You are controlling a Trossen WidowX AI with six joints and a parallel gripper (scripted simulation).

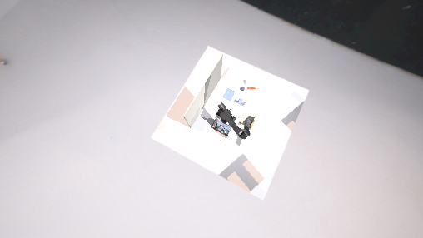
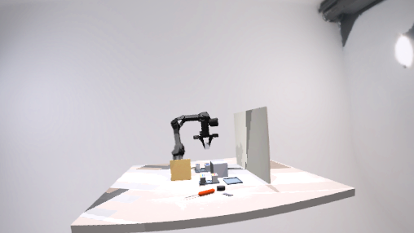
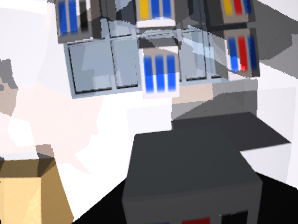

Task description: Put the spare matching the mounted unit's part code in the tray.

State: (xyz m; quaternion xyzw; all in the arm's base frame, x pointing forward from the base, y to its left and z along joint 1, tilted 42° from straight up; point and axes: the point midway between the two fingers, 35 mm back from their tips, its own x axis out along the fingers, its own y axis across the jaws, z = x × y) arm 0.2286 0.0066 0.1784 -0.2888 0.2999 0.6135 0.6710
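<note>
Now: gripper tip 33 cm to the left of the blue tray, 19 cm above it and 9 cm short of it. Round my gripper tip: grey panel 29 cm ahead, 14 cm to the right, 3 cm above; black puck 45 cm to the right, 18 cm below, 2 cm behind; grey mounted unit 14 cm below, 11 cm to the right, 5 cm ahead.
</note>
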